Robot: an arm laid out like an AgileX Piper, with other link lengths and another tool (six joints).
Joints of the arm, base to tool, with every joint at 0 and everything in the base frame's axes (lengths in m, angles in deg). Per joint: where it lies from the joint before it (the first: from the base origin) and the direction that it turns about. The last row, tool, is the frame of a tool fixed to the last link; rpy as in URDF.
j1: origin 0 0 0.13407 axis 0 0 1
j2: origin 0 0 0 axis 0 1 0
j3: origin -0.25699 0 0.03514 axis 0 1 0
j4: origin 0.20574 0 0.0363 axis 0.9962 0 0.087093
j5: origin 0 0 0 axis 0 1 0
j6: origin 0.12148 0 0.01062 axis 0.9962 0 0.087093
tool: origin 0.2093 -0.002 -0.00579 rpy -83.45 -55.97 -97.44
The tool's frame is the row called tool.
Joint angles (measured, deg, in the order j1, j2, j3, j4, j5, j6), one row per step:
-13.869, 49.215, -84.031, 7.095, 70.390, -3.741
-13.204, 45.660, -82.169, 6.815, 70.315, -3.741
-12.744, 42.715, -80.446, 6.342, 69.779, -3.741
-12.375, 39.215, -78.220, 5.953, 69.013, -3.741
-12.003, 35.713, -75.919, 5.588, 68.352, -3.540
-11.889, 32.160, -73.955, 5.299, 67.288, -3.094
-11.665, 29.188, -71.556, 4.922, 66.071, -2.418
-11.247, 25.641, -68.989, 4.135, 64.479, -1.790
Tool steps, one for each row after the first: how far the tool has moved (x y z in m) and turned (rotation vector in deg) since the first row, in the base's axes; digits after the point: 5 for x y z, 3 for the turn. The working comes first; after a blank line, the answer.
Tool pose at each row, in the base's axes (x y z in m, rotation vector in deg; the steps are taken from these numbers as rounded here):
0.27808, -0.03174, 0.31207, -136.330, 54.397, -79.800
0.26651, -0.02732, 0.31551, -135.296, 53.050, -81.880
0.25811, -0.02601, 0.31871, -134.267, 52.155, -84.110
0.24865, -0.02457, 0.32135, -132.894, 51.260, -86.623
0.23918, -0.02299, 0.32235, -131.451, 50.596, -88.787
0.23064, -0.02231, 0.32763, -129.031, 50.206, -91.744
0.22468, -0.02218, 0.32769, -127.150, 50.251, -93.571
0.21768, -0.02343, 0.33031, -124.792, 49.928, -96.437

-0.01157, 0.00442, 0.00344, -0.615, -1.670, 0.475
-0.01997, 0.00573, 0.00664, -1.315, -3.307, 0.574
-0.02943, 0.00717, 0.00928, -1.987, -5.243, 0.613
-0.03890, 0.00875, 0.01028, -2.416, -7.032, 0.588
-0.04744, 0.00943, 0.01556, -2.712, -9.634, 0.221
-0.05340, 0.00956, 0.01562, -2.651, -11.413, -0.179
-0.06040, 0.00831, 0.01824, -3.032, -13.907, -0.639

